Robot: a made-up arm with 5 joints.
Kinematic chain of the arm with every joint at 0, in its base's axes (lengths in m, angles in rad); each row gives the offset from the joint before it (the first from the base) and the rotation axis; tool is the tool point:
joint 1: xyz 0 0 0.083 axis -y
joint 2: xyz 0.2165 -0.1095 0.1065 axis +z
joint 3: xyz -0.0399 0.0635 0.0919 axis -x
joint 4: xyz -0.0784 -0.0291 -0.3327 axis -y
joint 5: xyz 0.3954 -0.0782 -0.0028 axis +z
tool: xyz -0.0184 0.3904 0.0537
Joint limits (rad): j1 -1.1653..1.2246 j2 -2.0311..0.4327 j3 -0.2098..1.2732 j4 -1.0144..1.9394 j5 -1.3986..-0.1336
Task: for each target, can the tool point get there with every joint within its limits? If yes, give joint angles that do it. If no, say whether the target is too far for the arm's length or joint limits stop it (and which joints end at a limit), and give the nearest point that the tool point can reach.
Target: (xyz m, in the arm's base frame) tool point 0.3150 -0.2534 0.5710
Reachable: yes | joints 0.8576 -1.2811 0.7431 0.7560 -0.4286
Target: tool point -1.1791 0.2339 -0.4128
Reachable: no: joint limits stop it (at a limit: joint 2, joint 3, joint 4, joint 5) | nearest point -0.6556 -0.0251 -0.1927 | short by 0.624 m
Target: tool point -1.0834 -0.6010 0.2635
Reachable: no: joint limits stop it (at a limit: joint 3, joint 4, joint 5) | nearest point -0.6472 -0.4358 0.1908 | short by 0.472 m
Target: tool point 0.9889 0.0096 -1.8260
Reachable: no: too far | nearest point 0.4502 -0.0673 -0.7861 | short by 1.174 m
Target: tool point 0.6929 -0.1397 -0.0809
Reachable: yes | joints -0.7763 -1.0865 0.5641 1.0123 -0.9419
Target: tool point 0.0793 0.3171 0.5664
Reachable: yes | joints 0.7552 -0.8111 0.7685 1.6033 -0.7669
